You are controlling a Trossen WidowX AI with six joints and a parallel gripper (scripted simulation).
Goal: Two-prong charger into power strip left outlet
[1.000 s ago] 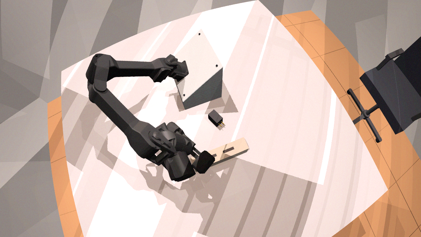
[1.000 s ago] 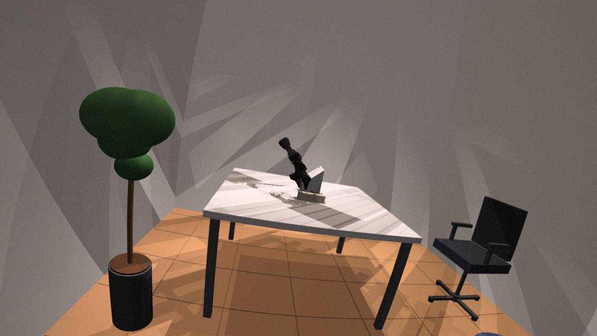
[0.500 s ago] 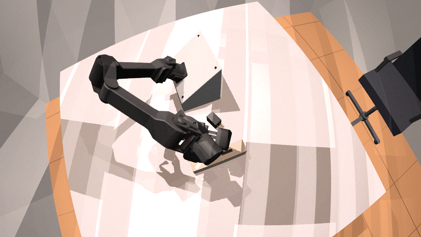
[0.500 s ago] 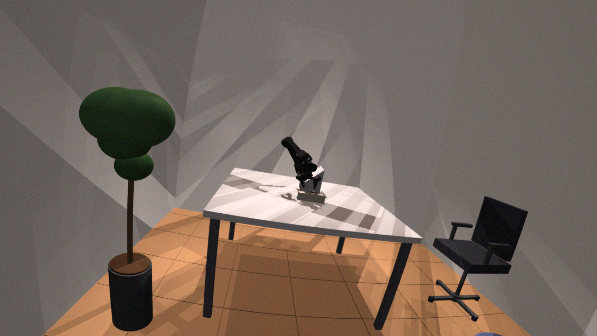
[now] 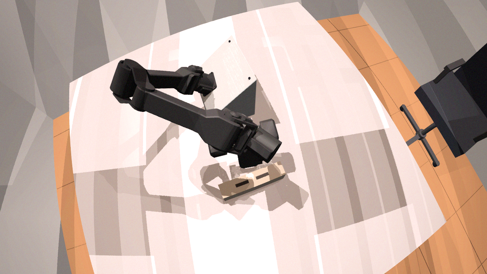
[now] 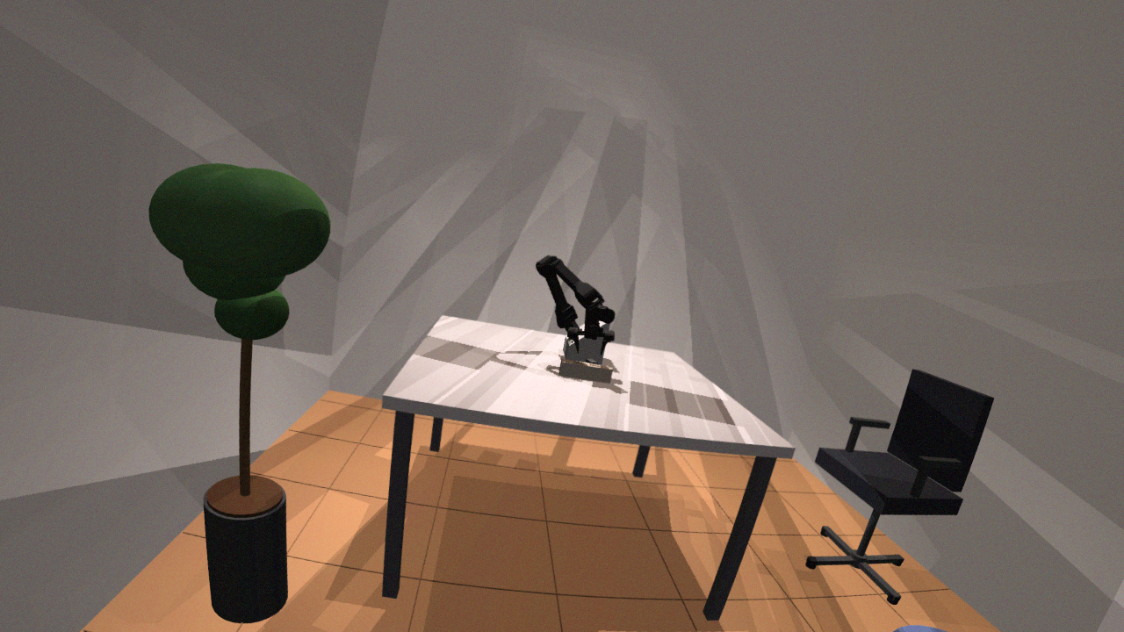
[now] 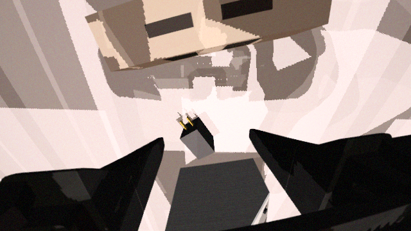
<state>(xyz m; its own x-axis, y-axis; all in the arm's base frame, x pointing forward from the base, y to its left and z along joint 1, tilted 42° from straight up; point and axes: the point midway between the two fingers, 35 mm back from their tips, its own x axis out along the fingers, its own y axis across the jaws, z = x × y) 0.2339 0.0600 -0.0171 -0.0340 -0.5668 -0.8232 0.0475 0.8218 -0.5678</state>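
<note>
The black two-prong charger lies 20 mm behind my gripper tip, 20 mm to the left of it and 50 mm below it.
</note>
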